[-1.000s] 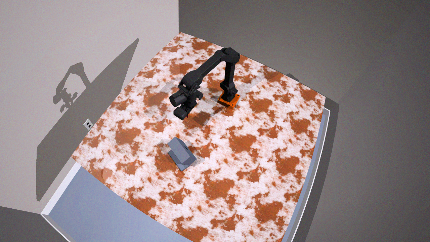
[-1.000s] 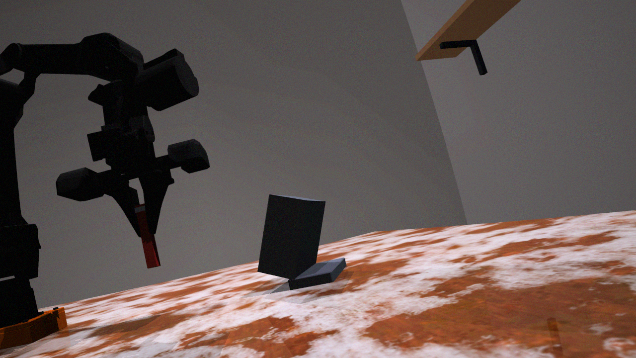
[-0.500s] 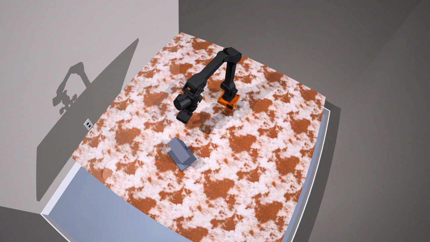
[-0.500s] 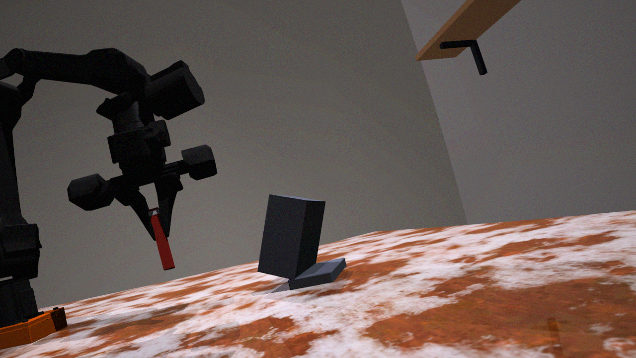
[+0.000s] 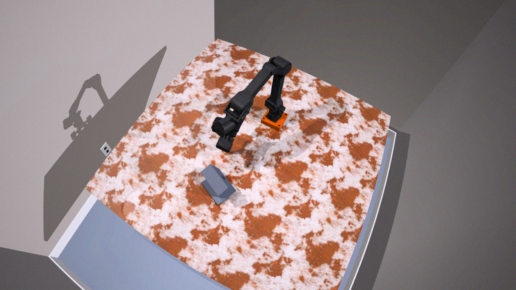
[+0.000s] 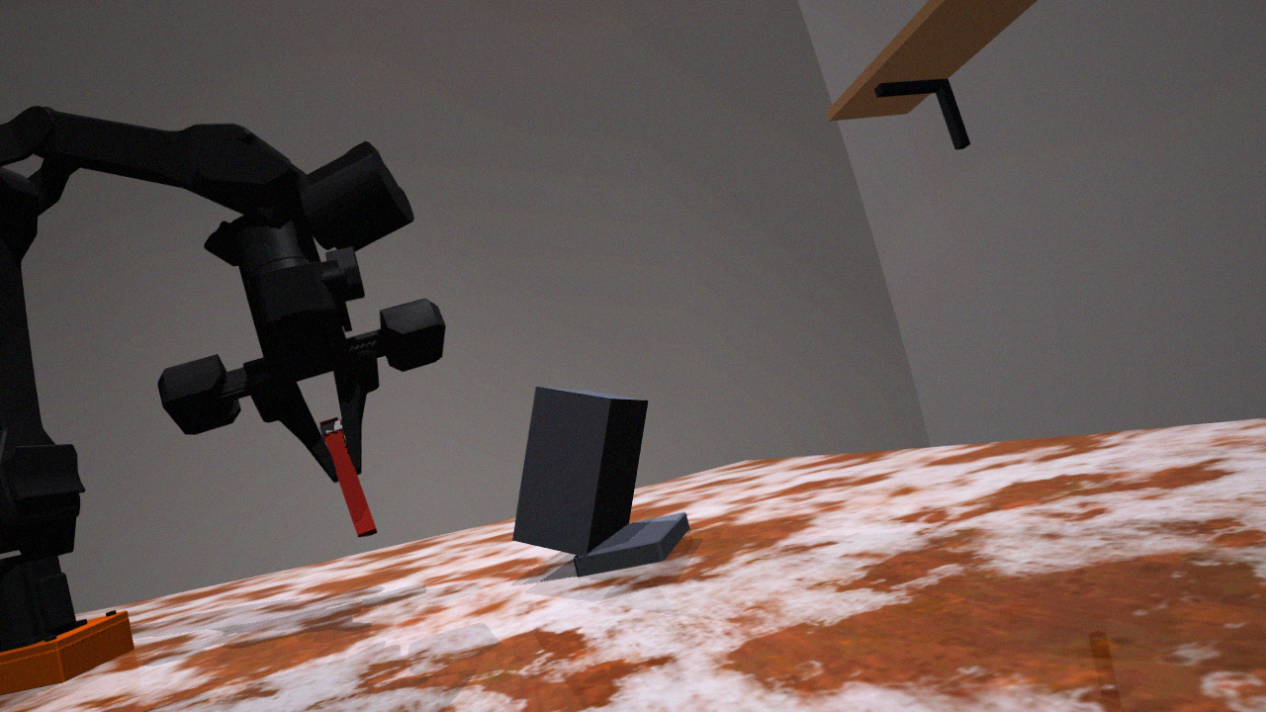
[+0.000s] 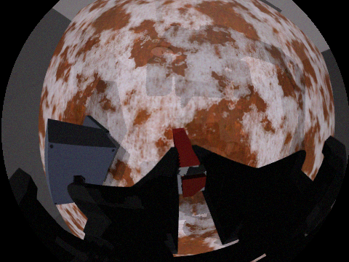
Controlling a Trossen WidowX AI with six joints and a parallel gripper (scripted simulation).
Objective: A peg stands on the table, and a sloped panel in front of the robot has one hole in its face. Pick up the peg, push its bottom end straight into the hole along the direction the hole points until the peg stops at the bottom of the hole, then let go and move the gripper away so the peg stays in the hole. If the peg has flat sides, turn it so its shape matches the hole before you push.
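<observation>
Right now my gripper tip is 150 mm short of the grey sloped panel, 90 mm to the right of it and 30 mm above it. Also, from my gripper tip: peg 20 mm above.
</observation>
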